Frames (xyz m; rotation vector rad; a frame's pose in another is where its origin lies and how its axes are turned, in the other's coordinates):
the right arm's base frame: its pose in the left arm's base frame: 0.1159 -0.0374 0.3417 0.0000 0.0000 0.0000
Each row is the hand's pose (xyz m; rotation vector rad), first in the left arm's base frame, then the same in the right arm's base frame.
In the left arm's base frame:
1: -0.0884 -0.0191 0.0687 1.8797 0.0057 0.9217
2: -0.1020 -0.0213 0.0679 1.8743 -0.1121 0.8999
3: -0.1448 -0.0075 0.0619 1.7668 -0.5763 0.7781
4: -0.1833 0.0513 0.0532 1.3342 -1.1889 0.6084
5: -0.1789 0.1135 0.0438 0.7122 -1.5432 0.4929
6: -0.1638 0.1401 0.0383 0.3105 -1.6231 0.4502
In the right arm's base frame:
1: -0.2043 0.0183 -0.2730 1.8797 0.0057 0.9217
2: -0.2179 0.0161 -0.2738 1.8743 -0.1121 0.8999
3: -0.2607 0.0299 -0.2798 1.7668 -0.5763 0.7781
4: -0.2992 0.0887 -0.2885 1.3342 -1.1889 0.6084
5: -0.2948 0.1509 -0.2979 0.7122 -1.5432 0.4929
6: -0.2797 0.1775 -0.3034 0.3105 -1.6231 0.4502

